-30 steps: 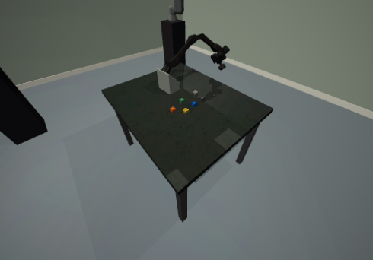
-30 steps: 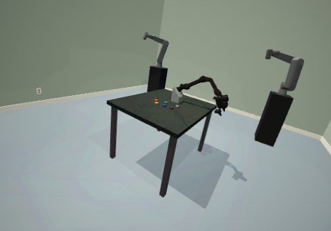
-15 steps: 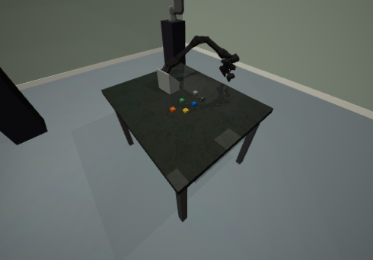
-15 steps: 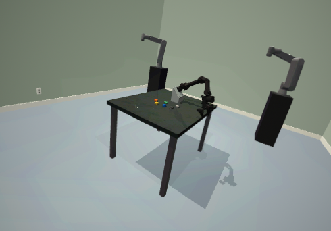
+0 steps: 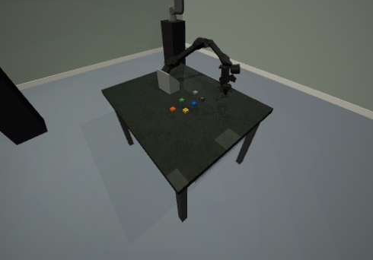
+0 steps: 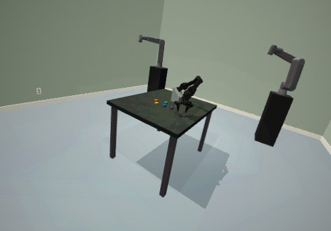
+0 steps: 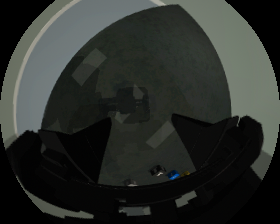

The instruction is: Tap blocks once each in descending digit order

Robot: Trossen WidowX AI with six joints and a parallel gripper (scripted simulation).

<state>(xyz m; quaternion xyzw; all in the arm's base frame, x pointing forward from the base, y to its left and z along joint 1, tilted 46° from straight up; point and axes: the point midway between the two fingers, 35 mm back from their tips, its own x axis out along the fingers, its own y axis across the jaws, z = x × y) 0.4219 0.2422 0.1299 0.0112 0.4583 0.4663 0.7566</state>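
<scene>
Right now my gripper tip is 190 mm past the green block, 290 mm to the left of it and 30 mm above it. Also, from my gripper tip: yellow block (80 mm behind, 360 mm to the right, 30 mm below); dark block (100 mm behind, 160 mm to the right, 30 mm below); blue block (90 mm behind, 250 mm to the right, 30 mm below).
</scene>
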